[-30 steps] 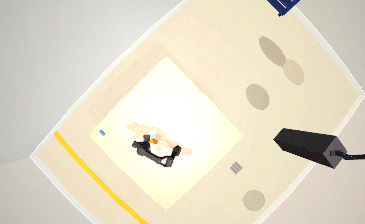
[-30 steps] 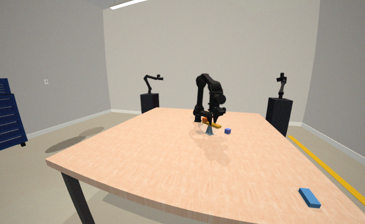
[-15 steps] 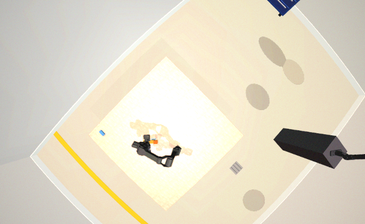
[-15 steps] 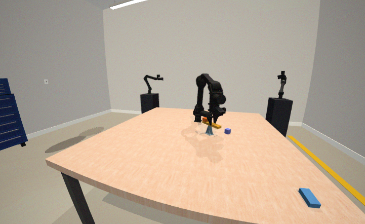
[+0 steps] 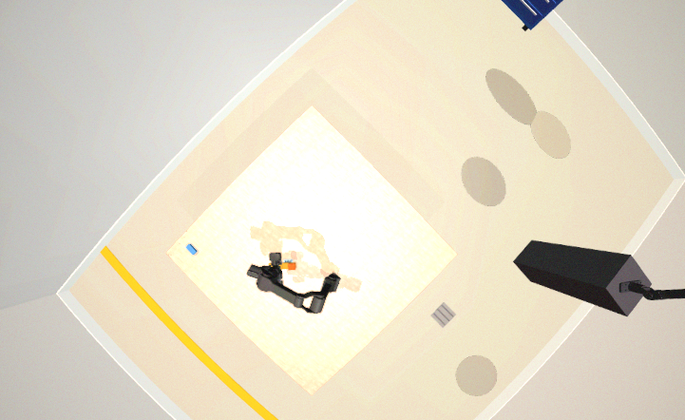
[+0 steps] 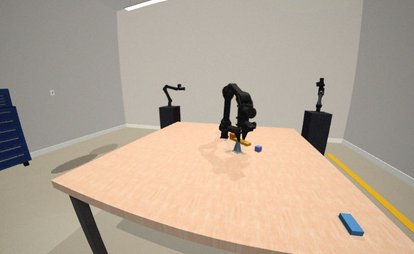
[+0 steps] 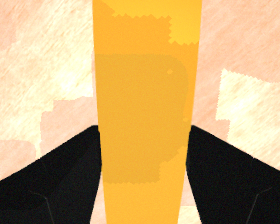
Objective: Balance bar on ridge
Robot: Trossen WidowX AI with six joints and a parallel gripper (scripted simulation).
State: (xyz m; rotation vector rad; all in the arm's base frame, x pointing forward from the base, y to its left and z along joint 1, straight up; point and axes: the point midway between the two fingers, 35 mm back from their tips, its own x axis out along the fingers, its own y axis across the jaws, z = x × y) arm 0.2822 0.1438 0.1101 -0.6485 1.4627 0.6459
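My gripper tip is 30 mm past the yellow bar, 30 mm to the left of it and 10 mm below it. Also, from my gripper tip: flat blue block (460 mm ahead, 360 mm to the left, 70 mm below); then small purple cube (60 mm behind, 110 mm to the left, 60 mm below).
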